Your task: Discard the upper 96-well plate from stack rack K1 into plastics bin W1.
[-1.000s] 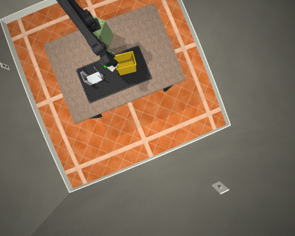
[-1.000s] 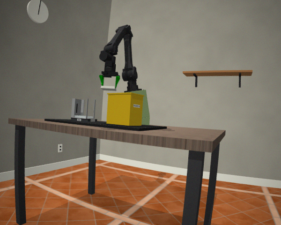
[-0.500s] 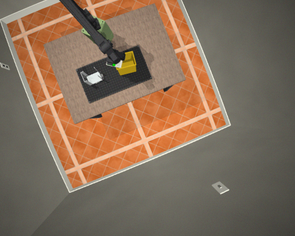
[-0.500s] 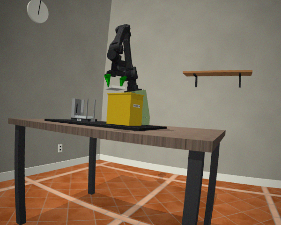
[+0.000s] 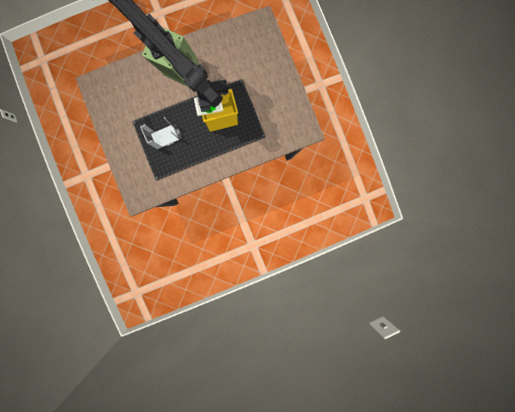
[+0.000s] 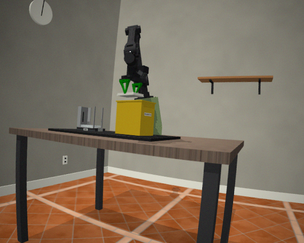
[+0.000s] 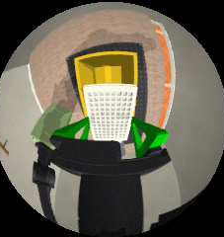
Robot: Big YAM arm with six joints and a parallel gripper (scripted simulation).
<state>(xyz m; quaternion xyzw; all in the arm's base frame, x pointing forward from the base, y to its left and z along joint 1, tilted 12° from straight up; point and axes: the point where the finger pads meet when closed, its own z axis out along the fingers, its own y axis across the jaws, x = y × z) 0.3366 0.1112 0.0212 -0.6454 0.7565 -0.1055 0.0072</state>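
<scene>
Now: the yellow plastics bin W1 14 cm below my hand and 4 cm to the left of it.
</scene>
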